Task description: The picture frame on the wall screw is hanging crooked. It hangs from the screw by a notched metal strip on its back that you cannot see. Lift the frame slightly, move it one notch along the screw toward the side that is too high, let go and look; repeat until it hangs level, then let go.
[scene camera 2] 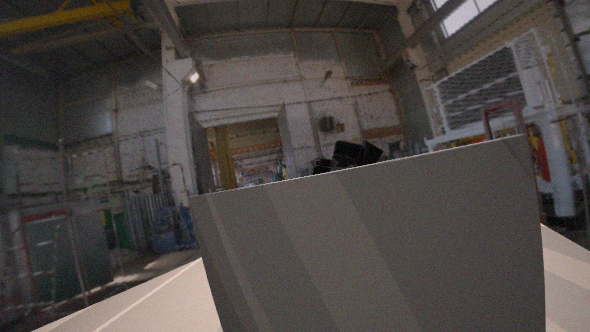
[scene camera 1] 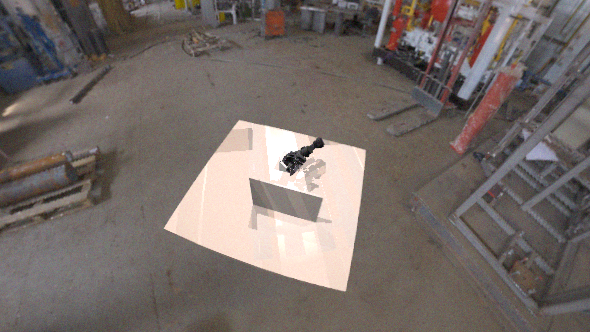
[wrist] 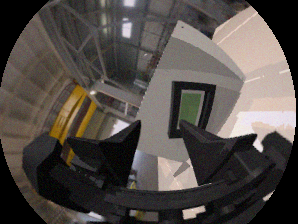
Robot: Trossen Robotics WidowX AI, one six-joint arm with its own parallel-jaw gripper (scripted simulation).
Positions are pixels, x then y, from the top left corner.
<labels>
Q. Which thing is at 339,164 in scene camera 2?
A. My gripper.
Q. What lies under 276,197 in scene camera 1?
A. A wall panel.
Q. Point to a wall panel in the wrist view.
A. At 189,55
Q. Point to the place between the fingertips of my gripper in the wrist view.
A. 160,122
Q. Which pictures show the picture frame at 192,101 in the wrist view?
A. The wrist view only.
</labels>
